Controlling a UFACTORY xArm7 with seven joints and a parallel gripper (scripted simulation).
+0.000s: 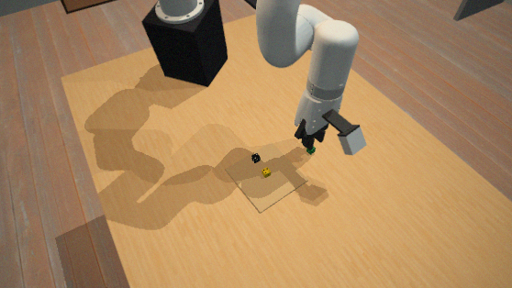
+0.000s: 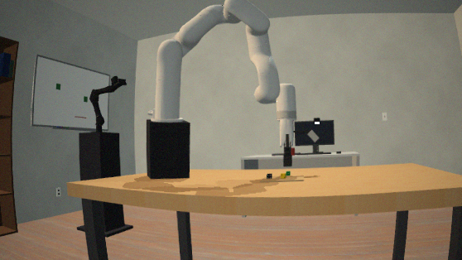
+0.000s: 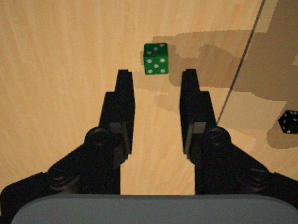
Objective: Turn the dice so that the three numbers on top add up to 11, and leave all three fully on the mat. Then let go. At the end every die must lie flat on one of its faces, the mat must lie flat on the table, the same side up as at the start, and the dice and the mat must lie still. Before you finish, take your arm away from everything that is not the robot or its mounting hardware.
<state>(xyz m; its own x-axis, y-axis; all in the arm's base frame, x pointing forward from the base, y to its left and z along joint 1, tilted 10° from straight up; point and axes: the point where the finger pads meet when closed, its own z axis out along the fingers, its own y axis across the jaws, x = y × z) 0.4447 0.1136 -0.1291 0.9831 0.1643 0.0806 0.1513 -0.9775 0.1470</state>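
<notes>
Right now the green die is 5 cm below my hand. The rest, counted from my hand: black die 4 cm behind, 13 cm to the right, 4 cm below; then yellow die 13 cm to the right, 4 cm below; then tan mat 13 cm to the right, 5 cm below.
</notes>
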